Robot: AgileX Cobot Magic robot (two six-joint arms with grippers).
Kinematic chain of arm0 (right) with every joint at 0, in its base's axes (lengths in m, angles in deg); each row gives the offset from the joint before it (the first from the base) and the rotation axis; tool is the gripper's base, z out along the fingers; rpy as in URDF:
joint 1: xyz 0 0 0.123 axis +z
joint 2: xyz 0 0 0 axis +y
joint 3: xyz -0.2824 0 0.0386 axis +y
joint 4: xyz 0.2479 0 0.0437 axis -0.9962 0 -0.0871
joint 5: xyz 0 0 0 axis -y
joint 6: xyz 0.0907 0 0.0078 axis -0.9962 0 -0.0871
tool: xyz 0 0 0 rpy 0 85 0
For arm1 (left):
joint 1: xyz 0 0 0.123 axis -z
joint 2: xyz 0 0 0 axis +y
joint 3: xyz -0.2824 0 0.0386 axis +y
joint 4: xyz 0.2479 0 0.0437 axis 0.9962 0 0.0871
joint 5: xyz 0 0 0 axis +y
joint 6: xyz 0.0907 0 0.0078 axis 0.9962 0 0.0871
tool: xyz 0 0 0 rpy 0 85 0
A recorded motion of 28 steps. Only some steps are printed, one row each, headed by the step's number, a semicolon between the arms.
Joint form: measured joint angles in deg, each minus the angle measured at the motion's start. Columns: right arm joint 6, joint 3, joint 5, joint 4, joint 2, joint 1; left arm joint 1, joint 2, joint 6, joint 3, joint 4, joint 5.
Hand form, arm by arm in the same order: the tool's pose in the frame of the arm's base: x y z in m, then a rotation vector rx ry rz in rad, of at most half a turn. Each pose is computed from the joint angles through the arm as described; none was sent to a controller.
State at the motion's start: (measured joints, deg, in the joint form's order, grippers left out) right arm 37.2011 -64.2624 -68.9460 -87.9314 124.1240 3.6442; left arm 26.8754 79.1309 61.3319 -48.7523 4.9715 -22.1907
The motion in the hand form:
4: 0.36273 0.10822 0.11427 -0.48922 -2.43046 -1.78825; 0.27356 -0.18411 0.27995 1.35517 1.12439 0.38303
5: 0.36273 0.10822 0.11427 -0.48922 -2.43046 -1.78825; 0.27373 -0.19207 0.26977 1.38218 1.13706 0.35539
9: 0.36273 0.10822 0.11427 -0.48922 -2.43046 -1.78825; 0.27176 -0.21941 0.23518 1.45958 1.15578 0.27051
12: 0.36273 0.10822 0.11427 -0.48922 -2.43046 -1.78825; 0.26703 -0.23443 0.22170 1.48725 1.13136 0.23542
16: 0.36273 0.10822 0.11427 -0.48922 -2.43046 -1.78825; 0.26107 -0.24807 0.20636 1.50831 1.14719 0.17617
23: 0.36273 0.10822 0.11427 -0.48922 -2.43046 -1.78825; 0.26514 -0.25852 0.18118 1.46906 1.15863 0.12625
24: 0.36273 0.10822 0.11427 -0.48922 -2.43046 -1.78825; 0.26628 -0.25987 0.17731 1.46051 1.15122 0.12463
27: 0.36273 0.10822 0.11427 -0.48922 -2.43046 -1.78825; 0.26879 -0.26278 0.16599 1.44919 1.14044 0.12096
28: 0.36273 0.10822 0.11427 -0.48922 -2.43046 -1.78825; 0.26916 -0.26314 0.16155 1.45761 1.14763 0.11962
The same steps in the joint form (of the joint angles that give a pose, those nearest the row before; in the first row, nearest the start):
4: 0.00 0.00 0.00 0.00 0.00 0.00; 6.56 6.02 -0.32 -0.04 0.02 0.77
5: 0.00 0.00 0.00 0.00 0.00 0.00; 7.69 7.78 -0.91 -0.04 0.02 0.76
9: 0.00 0.00 0.00 0.00 0.00 0.00; 11.52 14.05 -2.60 -0.04 0.06 -1.09
12: 0.00 0.00 0.00 0.00 0.00 0.00; 13.85 16.79 -2.74 -0.04 0.07 -3.33
16: 0.00 0.00 0.00 0.00 0.00 0.00; 16.09 19.50 -4.95 -0.04 0.07 -4.36
23: 0.00 0.00 0.00 0.00 0.00 0.00; 16.72 25.07 -7.71 -0.04 0.06 -11.20
24: 0.00 0.00 0.00 0.00 0.00 0.00; 16.72 26.05 -7.71 -0.06 0.06 -12.82
27: 0.00 0.00 0.00 0.00 0.00 0.00; 16.72 28.61 -7.66 -0.11 0.06 -16.22
28: 0.00 0.00 0.00 0.00 0.00 0.00; 16.72 29.30 -7.66 -0.11 0.06 -16.27

